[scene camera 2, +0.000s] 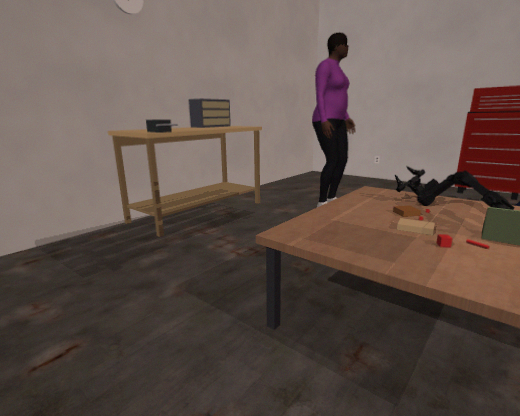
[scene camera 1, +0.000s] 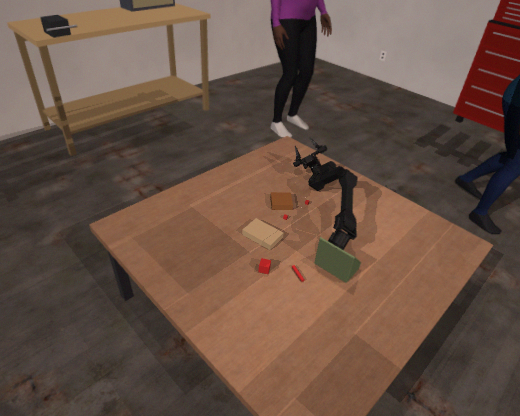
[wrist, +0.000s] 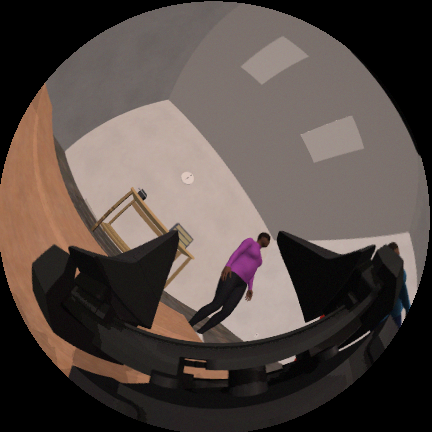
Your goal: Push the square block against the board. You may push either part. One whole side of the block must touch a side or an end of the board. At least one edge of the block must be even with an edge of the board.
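Frame: origin at the arm's base, x left, y back, z up, level; centimetres.
Seen in the pictures: gripper, fingertip midpoint: (scene camera 2: 400,170) (scene camera 1: 302,141) (wrist: 229,236); arm's base at its link origin: (scene camera 2: 498,219) (scene camera 1: 335,246).
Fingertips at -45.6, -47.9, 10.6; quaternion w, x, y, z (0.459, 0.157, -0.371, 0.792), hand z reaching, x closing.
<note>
Pixels of each thing's top centre, then the offset from my fingertips to it, as dx, dy, dz.
- longer pale tan board at its top centre: (scene camera 1: 263,231) (scene camera 2: 416,223) +53.4, +17.2, -15.8
- larger red cube at its top centre: (scene camera 1: 265,262) (scene camera 2: 444,236) +68.1, +29.7, -14.8
- red stick at its top centre: (scene camera 1: 298,272) (scene camera 2: 477,242) +61.3, +41.3, -17.4
A brown, squarish block (scene camera 1: 282,201) (scene camera 2: 407,211) lies flat on the table. A longer pale tan board (scene camera 1: 262,233) (scene camera 2: 416,226) lies flat in front of it in scene camera 1's view. A gap separates the two, and their edges are turned at different angles. My gripper (scene camera 1: 304,143) (scene camera 2: 402,172) (wrist: 229,236) is open and empty, raised above the table's far corner, beyond the brown block and clear of both parts. Neither part can be made out in the wrist view.
Two tiny red cubes (scene camera 1: 285,217) (scene camera 1: 307,202) lie near the brown block. A larger red cube (scene camera 1: 264,266) (scene camera 2: 444,241) and a red stick (scene camera 1: 298,273) (scene camera 2: 477,244) lie nearer the front. A green slab (scene camera 1: 336,260) (scene camera 2: 502,226) stands by the arm's base. Two people stand beyond the table.
</note>
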